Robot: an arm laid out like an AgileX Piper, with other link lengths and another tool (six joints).
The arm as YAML. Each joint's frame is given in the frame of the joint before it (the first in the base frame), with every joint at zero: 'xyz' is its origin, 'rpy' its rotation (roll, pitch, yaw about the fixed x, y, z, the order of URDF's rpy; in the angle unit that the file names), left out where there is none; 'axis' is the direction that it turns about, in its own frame. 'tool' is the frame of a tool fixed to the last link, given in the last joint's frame.
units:
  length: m
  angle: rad
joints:
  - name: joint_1
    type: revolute
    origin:
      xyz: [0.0, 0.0, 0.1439]
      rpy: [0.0, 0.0, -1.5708]
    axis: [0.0, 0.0, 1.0]
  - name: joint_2
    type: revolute
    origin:
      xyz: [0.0, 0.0, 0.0]
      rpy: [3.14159, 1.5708, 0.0]
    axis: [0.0, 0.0, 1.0]
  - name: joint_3
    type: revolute
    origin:
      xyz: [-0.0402, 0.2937, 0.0]
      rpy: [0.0, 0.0, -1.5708]
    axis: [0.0, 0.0, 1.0]
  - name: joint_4
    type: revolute
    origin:
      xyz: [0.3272, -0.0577, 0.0]
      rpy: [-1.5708, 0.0, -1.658]
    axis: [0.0, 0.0, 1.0]
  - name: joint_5
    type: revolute
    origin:
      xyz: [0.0, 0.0, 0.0]
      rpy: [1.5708, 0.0, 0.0]
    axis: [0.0, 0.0, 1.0]
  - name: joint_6
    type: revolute
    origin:
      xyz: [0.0, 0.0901, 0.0]
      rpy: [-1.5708, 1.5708, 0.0]
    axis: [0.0, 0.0, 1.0]
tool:
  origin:
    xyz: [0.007, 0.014, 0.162]
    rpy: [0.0, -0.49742, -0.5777]
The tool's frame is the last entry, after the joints.
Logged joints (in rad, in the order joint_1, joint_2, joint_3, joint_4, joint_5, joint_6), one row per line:
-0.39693 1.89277 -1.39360 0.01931 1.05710 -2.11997
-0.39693 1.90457 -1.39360 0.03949 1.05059 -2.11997
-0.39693 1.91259 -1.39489 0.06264 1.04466 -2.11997
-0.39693 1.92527 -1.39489 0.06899 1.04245 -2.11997
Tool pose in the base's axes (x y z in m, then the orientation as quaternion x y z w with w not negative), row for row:
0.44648 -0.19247 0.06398 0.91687 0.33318 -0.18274 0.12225
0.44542 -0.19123 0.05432 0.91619 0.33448 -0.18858 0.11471
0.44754 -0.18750 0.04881 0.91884 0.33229 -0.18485 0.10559
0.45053 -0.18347 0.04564 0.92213 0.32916 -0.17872 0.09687
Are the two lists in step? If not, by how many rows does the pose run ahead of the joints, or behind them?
The pose runs 1 row behind the joints: the pose in row i belongs to the joints in row i - 1.
